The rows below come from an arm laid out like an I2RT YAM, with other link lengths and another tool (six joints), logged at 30 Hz.
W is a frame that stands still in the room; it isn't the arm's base.
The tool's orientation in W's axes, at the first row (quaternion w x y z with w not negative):
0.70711 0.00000 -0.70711 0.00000
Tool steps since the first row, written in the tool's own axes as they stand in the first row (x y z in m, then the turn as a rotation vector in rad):
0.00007 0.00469 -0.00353 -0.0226 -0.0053 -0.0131
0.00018 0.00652 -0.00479 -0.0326 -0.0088 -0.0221
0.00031 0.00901 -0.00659 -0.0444 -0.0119 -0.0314
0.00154 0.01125 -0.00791 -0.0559 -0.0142 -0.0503
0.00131 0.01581 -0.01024 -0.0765 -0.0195 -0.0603
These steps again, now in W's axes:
0.00353 0.00469 0.00007 0.0131 -0.0053 -0.0226
0.00479 0.00652 0.00018 0.0221 -0.0088 -0.0326
0.00659 0.00901 0.00031 0.0314 -0.0119 -0.0444
0.00791 0.01125 0.00154 0.0503 -0.0142 -0.0559
0.01024 0.01581 0.00131 0.0603 -0.0195 -0.0765

